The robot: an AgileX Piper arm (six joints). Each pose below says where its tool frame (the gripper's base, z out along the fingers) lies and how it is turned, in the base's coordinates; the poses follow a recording.
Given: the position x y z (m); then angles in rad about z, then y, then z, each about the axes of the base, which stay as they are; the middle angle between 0 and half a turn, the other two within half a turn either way.
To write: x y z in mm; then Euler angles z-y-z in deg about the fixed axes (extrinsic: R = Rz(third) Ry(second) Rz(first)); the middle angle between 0 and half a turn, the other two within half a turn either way. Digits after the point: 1 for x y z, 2 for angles.
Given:
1: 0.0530 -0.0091 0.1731 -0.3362 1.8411 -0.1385
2: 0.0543 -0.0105 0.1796 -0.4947 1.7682 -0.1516
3: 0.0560 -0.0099 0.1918 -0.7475 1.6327 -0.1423
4: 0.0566 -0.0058 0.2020 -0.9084 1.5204 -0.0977
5: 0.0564 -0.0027 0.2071 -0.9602 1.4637 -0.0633
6: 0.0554 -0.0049 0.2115 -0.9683 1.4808 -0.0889
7: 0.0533 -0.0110 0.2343 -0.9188 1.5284 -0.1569
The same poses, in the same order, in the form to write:
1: 53.0 -9.1 173.1 -19.26 105.49 -7.94
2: 54.3 -10.5 179.6 -28.34 101.31 -8.69
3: 56.0 -9.9 191.8 -42.83 93.55 -8.15
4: 56.6 -5.8 202.0 -52.05 87.11 -5.60
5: 56.4 -2.7 207.1 -55.02 83.86 -3.63
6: 55.4 -4.9 211.5 -55.48 84.84 -5.09
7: 53.3 -11.0 234.3 -52.64 87.57 -8.99
